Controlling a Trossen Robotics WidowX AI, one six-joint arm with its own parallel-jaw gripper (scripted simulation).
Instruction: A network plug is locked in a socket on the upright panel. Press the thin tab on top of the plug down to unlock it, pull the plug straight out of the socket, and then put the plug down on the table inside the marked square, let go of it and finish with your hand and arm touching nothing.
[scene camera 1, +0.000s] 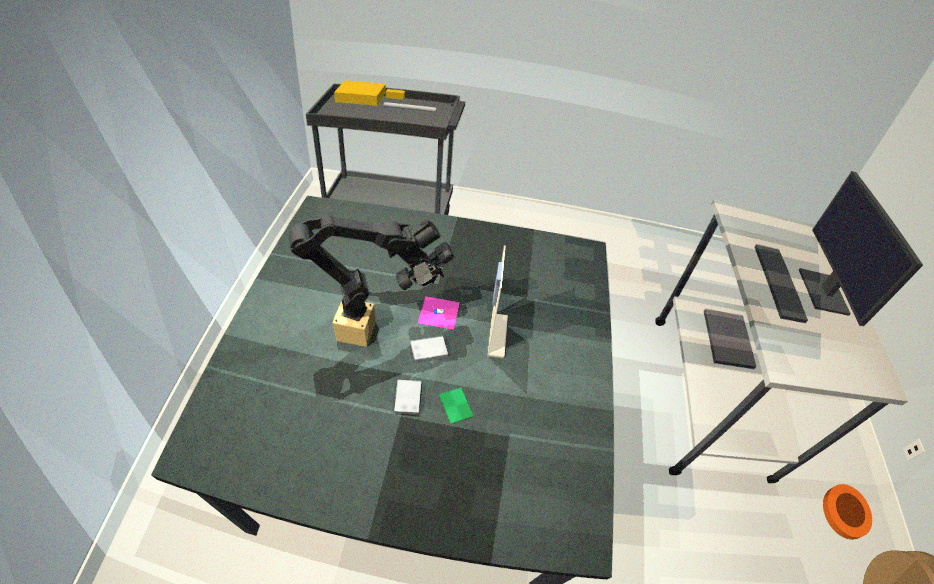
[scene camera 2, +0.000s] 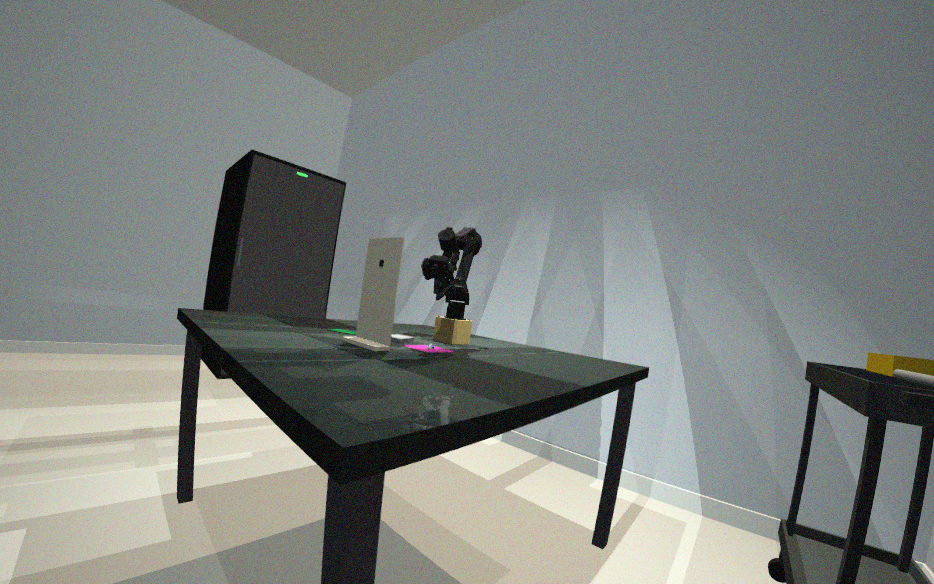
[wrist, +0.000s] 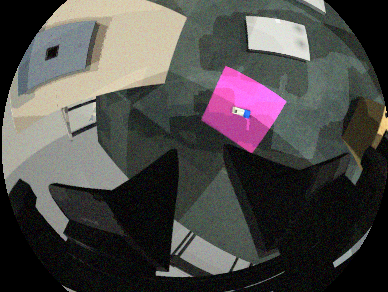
Observation:
In view: the gripper (scene camera 1: 438, 278), a green patch (scene camera 1: 455, 404) and a magenta marked square (scene camera 1: 447, 319).
The gripper is seen too in scene camera 2 (scene camera 2: 436, 296) and in the wrist view (wrist: 200, 153). The magenta marked square is seen too in the wrist view (wrist: 234, 89). The wrist view misses the green patch: it is out of frame.

